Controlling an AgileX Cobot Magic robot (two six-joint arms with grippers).
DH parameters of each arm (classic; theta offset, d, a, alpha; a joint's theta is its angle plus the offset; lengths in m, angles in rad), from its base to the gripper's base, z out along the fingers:
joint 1: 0 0.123 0 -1.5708
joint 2: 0.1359 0 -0.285 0
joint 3: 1.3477 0 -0.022 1.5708
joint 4: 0 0.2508 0 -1.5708
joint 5: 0 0 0.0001 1.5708
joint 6: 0 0.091 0 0
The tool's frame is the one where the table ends.
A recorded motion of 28 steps. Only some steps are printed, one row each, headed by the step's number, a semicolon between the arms.
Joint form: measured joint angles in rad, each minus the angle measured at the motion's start. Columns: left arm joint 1, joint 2, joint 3, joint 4, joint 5, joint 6; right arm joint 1, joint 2, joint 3, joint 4, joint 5, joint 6.
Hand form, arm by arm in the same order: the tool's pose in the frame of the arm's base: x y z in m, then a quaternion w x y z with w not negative. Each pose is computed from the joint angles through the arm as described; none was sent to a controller.
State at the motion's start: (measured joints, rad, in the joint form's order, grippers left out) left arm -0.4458 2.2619 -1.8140 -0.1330 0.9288 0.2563; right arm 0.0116 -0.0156 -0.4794 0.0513 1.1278 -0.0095
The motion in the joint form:
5: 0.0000 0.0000 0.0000 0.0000 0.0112 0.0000; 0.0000 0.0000 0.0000 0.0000 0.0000 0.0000
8: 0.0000 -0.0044 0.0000 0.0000 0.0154 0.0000; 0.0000 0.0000 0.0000 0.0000 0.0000 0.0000
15: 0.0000 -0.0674 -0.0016 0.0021 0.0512 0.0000; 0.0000 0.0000 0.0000 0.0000 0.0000 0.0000
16: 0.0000 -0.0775 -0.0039 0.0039 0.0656 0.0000; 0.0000 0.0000 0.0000 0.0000 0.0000 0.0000
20: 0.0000 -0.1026 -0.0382 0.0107 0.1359 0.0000; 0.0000 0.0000 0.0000 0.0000 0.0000 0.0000
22: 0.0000 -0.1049 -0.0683 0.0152 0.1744 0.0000; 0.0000 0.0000 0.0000 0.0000 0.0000 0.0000
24: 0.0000 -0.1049 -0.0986 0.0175 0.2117 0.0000; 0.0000 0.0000 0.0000 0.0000 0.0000 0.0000
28: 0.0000 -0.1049 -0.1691 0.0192 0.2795 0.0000; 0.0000 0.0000 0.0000 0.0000 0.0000 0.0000
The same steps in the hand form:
5: 0.4258 -0.2143 0.1609 0.12821 0.31032 0.93928 -0.07090; -0.0079 0.0041 0.2663 0.49025 -0.01097 0.87112 0.02610
8: 0.4253 -0.2141 0.1629 0.12829 0.31055 0.93918 -0.07105; -0.0079 0.0041 0.2663 0.49025 -0.01097 0.87112 0.02610
15: 0.4195 -0.2114 0.1922 0.14241 0.31309 0.93615 -0.07294; -0.0079 0.0041 0.2663 0.49025 -0.01097 0.87112 0.02610
16: 0.4180 -0.2107 0.1972 0.14148 0.31426 0.93594 -0.07240; -0.0079 0.0041 0.2663 0.49025 -0.01097 0.87112 0.02610
20: 0.4146 -0.2089 0.2165 0.13630 0.31936 0.93514 -0.07034; -0.0079 0.0041 0.2663 0.49025 -0.01097 0.87112 0.02610
22: 0.4146 -0.2087 0.2248 0.13345 0.32214 0.93472 -0.06867; -0.0079 0.0041 0.2663 0.49025 -0.01097 0.87112 0.02610
24: 0.4146 -0.2087 0.2322 0.13006 0.32442 0.93447 -0.06786; -0.0079 0.0041 0.2663 0.49025 -0.01097 0.87112 0.02610
28: 0.4153 -0.2092 0.2500 0.13138 0.32818 0.93295 -0.06818; -0.0079 0.0041 0.2663 0.49025 -0.01097 0.87112 0.02610

